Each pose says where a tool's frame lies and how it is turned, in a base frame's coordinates. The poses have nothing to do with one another.
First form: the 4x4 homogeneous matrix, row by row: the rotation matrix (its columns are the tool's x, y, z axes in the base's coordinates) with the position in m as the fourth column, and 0 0 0 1 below. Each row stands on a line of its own.
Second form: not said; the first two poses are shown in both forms.
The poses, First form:
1:
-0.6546 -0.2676 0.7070 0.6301
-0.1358 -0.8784 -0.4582 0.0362
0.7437 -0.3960 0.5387 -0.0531
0 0 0 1
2:
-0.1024 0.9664 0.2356 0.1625
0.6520 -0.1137 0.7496 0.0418
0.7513 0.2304 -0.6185 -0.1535
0 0 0 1
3:
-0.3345 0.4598 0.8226 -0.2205
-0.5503 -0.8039 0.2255 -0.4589
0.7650 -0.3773 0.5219 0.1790
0 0 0 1
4:
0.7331 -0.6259 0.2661 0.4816
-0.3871 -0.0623 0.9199 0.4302
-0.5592 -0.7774 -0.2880 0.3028
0 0 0 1
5:
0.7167 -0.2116 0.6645 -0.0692
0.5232 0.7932 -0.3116 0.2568
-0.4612 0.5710 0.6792 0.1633
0 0 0 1
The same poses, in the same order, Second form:
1:
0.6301 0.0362 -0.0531
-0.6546 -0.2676 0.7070
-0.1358 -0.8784 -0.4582
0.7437 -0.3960 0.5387

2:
0.1625 0.0418 -0.1535
-0.1024 0.9664 0.2356
0.6520 -0.1137 0.7496
0.7513 0.2304 -0.6185

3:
-0.2205 -0.4589 0.1790
-0.3345 0.4598 0.8226
-0.5503 -0.8039 0.2255
0.7650 -0.3773 0.5219

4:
0.4816 0.4302 0.3028
0.7331 -0.6259 0.2661
-0.3871 -0.0623 0.9199
-0.5592 -0.7774 -0.2880

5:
-0.0692 0.2568 0.1633
0.7167 -0.2116 0.6645
0.5232 0.7932 -0.3116
-0.4612 0.5710 0.6792

